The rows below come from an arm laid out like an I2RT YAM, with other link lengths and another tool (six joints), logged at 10 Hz.
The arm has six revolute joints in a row. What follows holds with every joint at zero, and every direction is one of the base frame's. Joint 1 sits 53 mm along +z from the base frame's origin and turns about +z. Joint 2 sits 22 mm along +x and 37.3 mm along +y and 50.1 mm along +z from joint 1 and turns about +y. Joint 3 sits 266.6 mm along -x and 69.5 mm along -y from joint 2 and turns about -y. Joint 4 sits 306.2 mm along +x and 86 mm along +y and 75 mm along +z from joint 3 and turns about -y. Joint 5 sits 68.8 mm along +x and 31.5 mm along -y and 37.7 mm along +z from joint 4 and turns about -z. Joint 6 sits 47.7 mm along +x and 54.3 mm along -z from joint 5 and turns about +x. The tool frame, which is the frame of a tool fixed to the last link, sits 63 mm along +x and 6 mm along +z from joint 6; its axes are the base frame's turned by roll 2.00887, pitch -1.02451 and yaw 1.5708 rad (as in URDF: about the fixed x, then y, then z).
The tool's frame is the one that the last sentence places.
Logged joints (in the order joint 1, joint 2, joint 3, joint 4, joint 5, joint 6), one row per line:
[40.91, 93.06, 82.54, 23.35, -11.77, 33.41]
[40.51, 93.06, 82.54, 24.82, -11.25, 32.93]
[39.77, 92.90, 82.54, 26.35, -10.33, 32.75]
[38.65, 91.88, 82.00, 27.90, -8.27, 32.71]
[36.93, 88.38, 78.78, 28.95, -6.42, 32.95]
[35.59, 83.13, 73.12, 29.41, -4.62, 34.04]
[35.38, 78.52, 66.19, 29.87, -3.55, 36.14]
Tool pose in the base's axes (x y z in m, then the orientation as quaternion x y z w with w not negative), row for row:
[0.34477, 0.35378, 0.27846, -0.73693, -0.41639, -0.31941, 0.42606]
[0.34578, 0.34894, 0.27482, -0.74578, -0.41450, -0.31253, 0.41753]
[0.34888, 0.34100, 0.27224, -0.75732, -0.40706, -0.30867, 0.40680]
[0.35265, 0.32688, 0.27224, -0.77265, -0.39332, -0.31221, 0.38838]
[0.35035, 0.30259, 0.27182, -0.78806, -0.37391, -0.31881, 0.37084]
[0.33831, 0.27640, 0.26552, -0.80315, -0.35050, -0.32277, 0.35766]
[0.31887, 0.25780, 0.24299, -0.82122, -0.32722, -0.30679, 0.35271]
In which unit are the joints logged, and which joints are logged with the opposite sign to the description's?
The joints are logged in degrees. Opposite sign: joint 4.
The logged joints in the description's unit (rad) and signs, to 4 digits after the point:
[0.7140, 1.6242, 1.4406, -0.4075, -0.2054, 0.5831]
[0.7070, 1.6242, 1.4406, -0.4332, -0.1963, 0.5747]
[0.6941, 1.6214, 1.4406, -0.4599, -0.1803, 0.5716]
[0.6746, 1.6036, 1.4312, -0.4869, -0.1443, 0.5709]
[0.6446, 1.5425, 1.3750, -0.5053, -0.1121, 0.5751]
[0.6212, 1.4509, 1.2762, -0.5133, -0.0806, 0.5941]
[0.6175, 1.3704, 1.1552, -0.5213, -0.0620, 0.6308]

